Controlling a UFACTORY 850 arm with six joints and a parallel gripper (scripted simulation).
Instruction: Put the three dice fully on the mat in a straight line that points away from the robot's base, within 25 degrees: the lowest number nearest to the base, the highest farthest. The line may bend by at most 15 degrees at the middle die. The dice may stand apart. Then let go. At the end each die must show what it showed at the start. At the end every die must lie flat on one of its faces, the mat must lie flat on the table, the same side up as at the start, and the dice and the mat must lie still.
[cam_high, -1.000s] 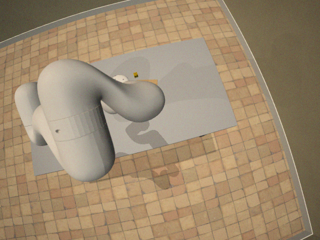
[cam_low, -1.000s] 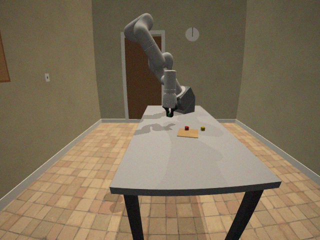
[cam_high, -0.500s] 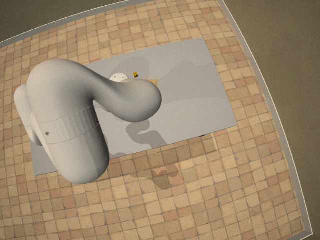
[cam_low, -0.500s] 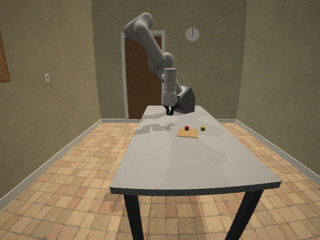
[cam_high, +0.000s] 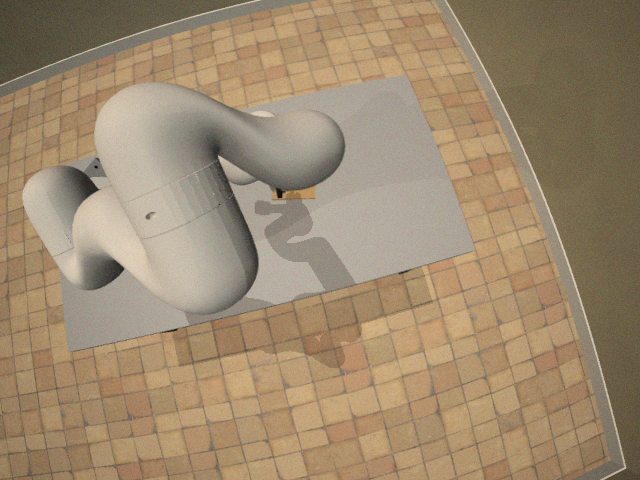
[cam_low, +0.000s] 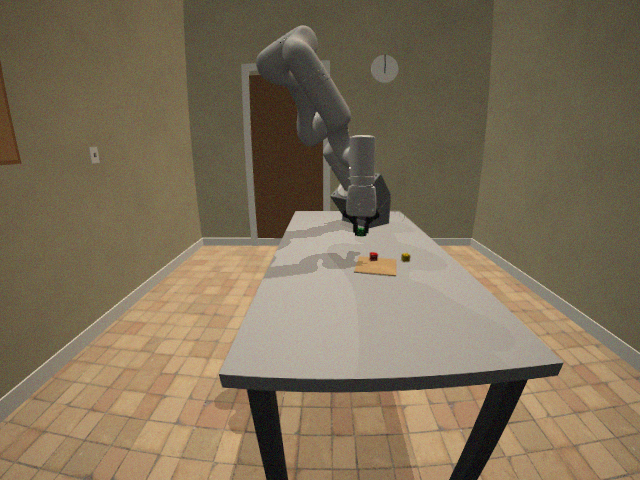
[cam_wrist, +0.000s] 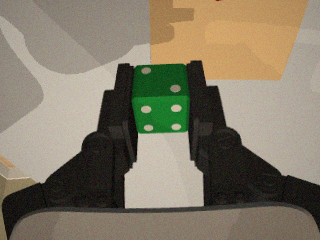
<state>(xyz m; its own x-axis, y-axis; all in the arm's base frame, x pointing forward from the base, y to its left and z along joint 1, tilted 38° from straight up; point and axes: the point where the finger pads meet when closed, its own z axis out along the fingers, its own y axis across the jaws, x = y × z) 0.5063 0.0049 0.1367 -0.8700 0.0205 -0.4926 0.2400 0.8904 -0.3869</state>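
The mat is 12 cm below my hand, 5 cm to the left of it and 4 cm ahead of it. The rest, counted from my hand: green die 1 cm below; red die 11 cm below, 5 cm to the left, 1 cm behind; yellow die 18 cm to the left, 11 cm below.
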